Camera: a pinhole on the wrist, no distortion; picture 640 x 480 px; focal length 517.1 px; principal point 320.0 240.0 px. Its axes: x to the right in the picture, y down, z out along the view. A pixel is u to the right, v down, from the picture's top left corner.
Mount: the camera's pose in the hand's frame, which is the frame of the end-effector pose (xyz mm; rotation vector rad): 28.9 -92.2 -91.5 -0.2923 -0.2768 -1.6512
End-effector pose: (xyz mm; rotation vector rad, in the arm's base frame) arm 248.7 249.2 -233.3 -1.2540 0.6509 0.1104
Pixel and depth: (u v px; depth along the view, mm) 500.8 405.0 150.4
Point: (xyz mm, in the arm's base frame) 376.8 259.7 -182.4
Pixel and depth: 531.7 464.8 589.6
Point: 748.7 625.1 -173.3
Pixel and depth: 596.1 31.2 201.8
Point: 303.5 348.3 -86.5
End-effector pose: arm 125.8 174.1 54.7 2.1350 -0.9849 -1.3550
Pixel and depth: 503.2 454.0 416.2
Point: -102.7 99.0 -284.2
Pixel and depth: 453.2 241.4 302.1
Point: -42.9 194.5 -98.3
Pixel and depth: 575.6 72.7 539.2
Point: -326.2 390.0 -162.2
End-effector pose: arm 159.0 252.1 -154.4 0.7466 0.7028 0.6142
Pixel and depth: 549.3 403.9 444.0
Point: 587.5 134.8 -103.5
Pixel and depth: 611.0 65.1 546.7
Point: 491.9 -173.2 54.0
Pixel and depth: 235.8 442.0 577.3
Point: 600.4 388.9 108.3
